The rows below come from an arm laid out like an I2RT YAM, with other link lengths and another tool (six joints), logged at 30 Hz.
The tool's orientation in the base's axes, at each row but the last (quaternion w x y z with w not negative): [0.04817, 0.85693, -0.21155, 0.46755]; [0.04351, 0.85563, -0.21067, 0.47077]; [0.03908, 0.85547, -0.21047, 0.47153]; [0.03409, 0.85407, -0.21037, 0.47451]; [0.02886, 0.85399, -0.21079, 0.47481]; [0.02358, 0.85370, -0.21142, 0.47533]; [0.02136, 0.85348, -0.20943, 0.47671]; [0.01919, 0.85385, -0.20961, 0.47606]
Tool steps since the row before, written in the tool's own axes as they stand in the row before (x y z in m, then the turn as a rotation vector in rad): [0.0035, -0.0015, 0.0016, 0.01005, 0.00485, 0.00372]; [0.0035, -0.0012, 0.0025, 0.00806, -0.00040, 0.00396]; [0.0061, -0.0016, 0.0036, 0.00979, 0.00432, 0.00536]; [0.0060, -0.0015, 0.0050, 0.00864, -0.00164, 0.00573]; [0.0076, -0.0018, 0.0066, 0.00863, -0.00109, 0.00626]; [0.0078, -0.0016, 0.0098, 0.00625, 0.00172, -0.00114]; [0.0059, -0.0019, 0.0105, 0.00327, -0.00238, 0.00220]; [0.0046, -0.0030, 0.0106, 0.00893, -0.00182, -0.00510]
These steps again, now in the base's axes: [0.0035, -0.0002, 0.0022, 0.00568, -0.00863, 0.00562]; [0.0041, -0.0007, 0.0017, 0.00705, -0.00329, 0.00450]; [0.0063, -0.0015, 0.0032, 0.00709, -0.00851, 0.00453]; [0.0073, -0.0019, 0.0024, 0.00919, -0.00281, 0.00422]; [0.0095, -0.0025, 0.0029, 0.00939, -0.00344, 0.00384]; [0.0120, -0.0035, 0.0013, 0.00129, -0.00341, 0.00548]; [0.0119, -0.0027, -0.0006, 0.00417, 0.00055, 0.00188]; [0.0118, -0.0013, -0.0015, 0.00068, -0.00019, 0.01042]
